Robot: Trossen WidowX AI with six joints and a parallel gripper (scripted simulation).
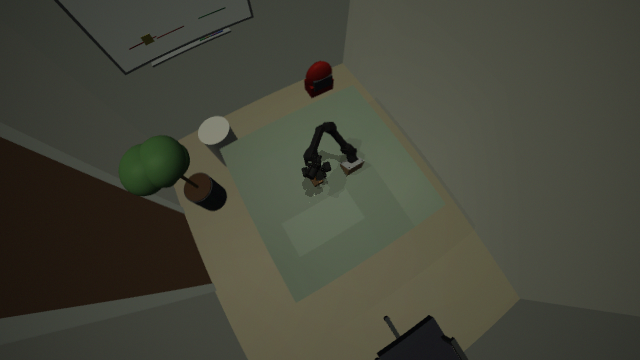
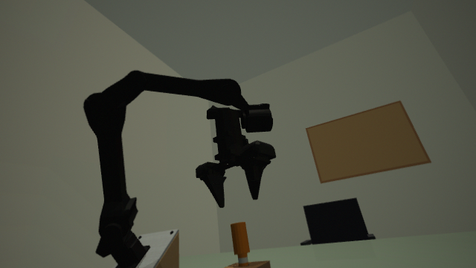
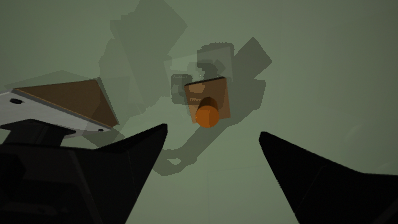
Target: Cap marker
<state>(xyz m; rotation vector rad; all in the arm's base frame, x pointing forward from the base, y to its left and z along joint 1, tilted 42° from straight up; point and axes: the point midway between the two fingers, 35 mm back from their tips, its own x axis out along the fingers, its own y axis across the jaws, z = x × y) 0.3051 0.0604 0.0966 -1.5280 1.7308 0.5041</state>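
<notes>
Now: the marker cap 6 cm below my gripper tip.
</notes>
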